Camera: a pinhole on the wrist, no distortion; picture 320 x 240 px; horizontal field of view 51.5 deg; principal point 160.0 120.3 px. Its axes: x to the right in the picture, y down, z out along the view. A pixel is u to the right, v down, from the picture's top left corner.
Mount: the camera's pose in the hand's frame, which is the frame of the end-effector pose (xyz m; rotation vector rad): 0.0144 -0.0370 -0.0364 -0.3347 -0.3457 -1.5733
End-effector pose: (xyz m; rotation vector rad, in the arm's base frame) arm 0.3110 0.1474 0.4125 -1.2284 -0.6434 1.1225
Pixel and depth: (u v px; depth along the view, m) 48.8 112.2 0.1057
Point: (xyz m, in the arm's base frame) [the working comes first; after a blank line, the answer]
In the camera's frame: -0.0354 -0.0026 0.1057

0.2640 0.1748 0.3848
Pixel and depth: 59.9 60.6 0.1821
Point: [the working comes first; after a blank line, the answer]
In the camera's frame: -0.0550 -0.0328 0.1821

0.1840 0.1691 0.3584
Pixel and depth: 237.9 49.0 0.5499
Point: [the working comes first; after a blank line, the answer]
In the camera's frame: 0.1291 -0.1182 0.5499

-0.2053 0.2495 0.4941
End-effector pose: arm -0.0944 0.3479 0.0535 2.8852 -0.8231 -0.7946
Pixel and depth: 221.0 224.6 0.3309
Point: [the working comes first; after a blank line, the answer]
In the camera's frame: 0.0609 0.1040 0.3309

-0.1720 0.2813 -0.2459
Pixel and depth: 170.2 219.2 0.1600
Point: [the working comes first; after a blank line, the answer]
In the camera's frame: 0.0049 0.0477 0.1600

-0.1153 0.3072 -0.0680
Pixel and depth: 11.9 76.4 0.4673
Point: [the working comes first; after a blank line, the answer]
In the camera's frame: -0.2086 -0.0618 0.4673

-0.4392 0.0986 -0.1278
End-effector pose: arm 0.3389 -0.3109 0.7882 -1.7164 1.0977 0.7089
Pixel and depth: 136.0 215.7 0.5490
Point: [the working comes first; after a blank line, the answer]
In the camera's frame: -0.0397 0.1579 0.5490

0.2184 0.0065 0.3814
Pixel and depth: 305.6 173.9 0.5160
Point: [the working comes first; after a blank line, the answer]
In the camera's frame: 0.2265 0.0834 0.5160

0.4132 0.1484 0.5209
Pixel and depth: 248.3 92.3 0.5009
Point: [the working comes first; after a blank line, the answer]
In the camera's frame: 0.1333 -0.0423 0.5009

0.2858 0.1295 0.6109
